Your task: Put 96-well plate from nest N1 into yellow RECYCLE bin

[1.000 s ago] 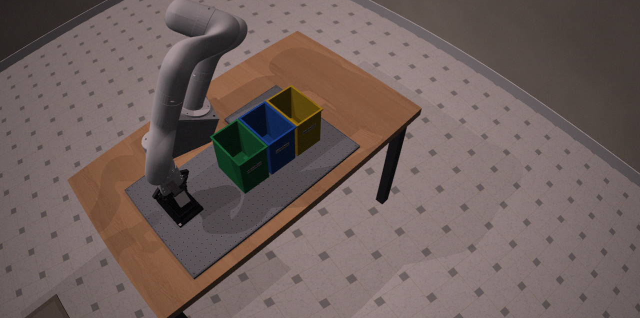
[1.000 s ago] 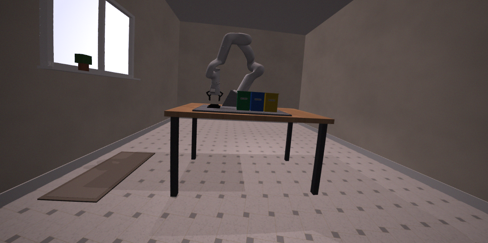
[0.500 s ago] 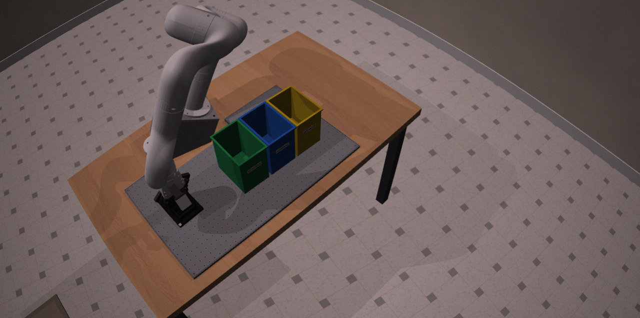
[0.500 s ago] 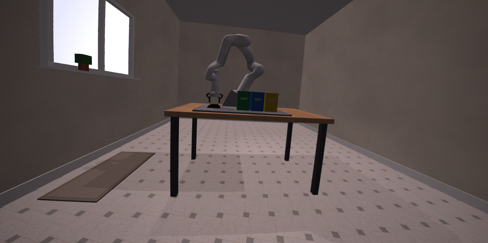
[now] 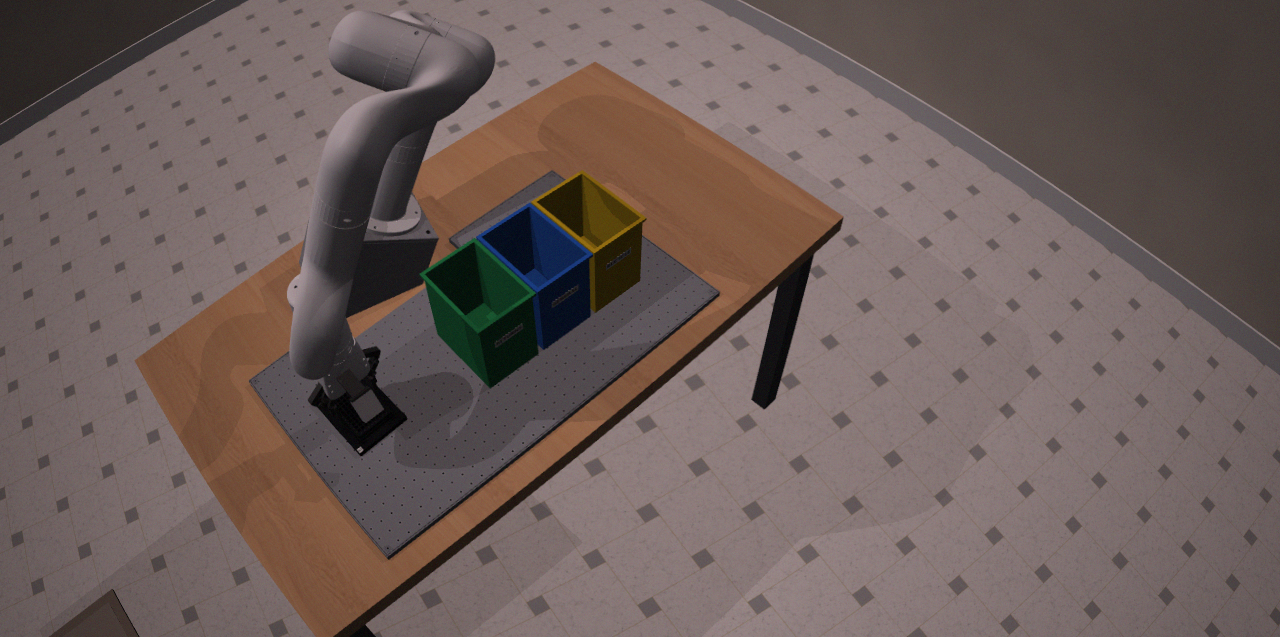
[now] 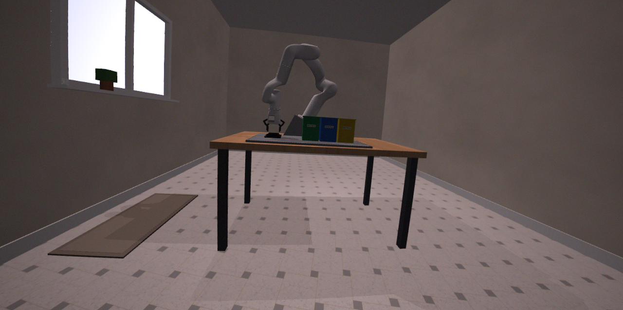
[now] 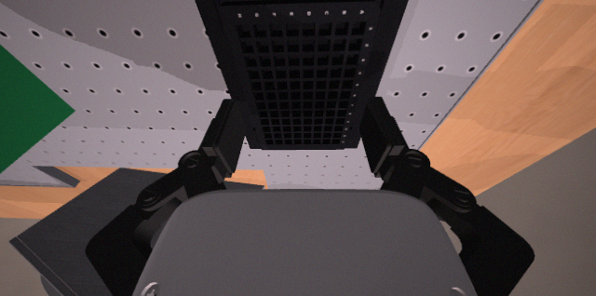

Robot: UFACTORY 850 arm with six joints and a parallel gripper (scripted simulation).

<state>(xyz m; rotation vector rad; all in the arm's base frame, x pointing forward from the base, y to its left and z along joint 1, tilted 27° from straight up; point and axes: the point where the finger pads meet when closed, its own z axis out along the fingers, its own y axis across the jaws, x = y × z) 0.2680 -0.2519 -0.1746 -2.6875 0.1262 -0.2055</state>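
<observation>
The black 96-well plate is 3 cm below my hand. Also, from my hand: black plate nest (4 cm below); then green bin (28 cm to the left, 8 cm ahead, 4 cm above); then blue bin (41 cm to the left, 9 cm ahead, 4 cm above).
</observation>
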